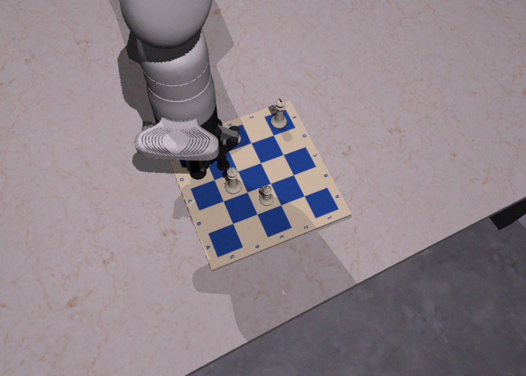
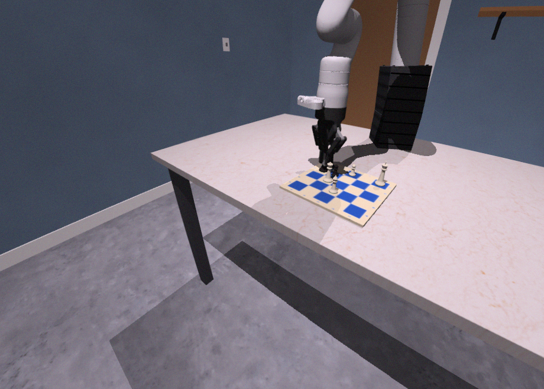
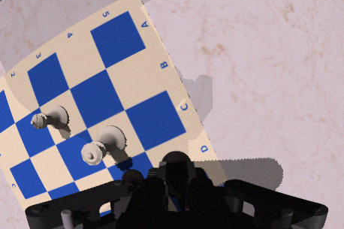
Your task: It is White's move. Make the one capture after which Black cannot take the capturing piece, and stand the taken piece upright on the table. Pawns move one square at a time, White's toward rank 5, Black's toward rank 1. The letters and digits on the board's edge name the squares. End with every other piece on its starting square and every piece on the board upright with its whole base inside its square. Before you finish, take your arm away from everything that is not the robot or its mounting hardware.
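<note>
The tall black piece is 4 cm behind my hand and 1 cm below it. Also, from my hand: chessboard 4 cm ahead, 7 cm to the left, 4 cm below; white pawn 3 cm behind, 7 cm to the left, 3 cm below; black pawn 1 cm ahead, 4 cm to the left, 3 cm below.
</note>
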